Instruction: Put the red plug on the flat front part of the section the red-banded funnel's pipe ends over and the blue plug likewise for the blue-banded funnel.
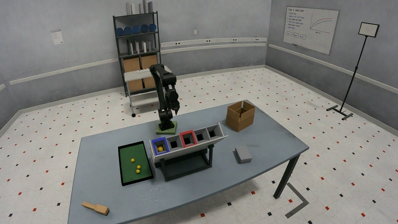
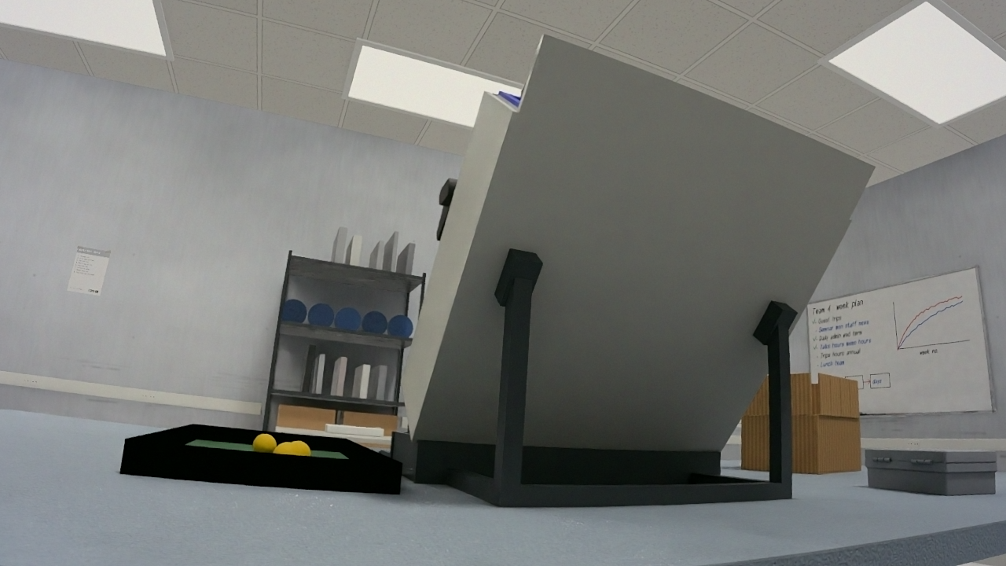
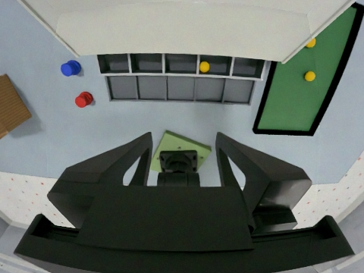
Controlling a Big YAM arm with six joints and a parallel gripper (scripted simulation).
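My gripper is now 32 cm to the left of the green tray and 30 cm above it. The rest, counted from my hand: blue band (28 cm ahead, 16 cm to the right, 2 cm above); cover (14 cm ahead, 10 cm below); red band (29 cm ahead, 1 cm to the right, 2 cm above).
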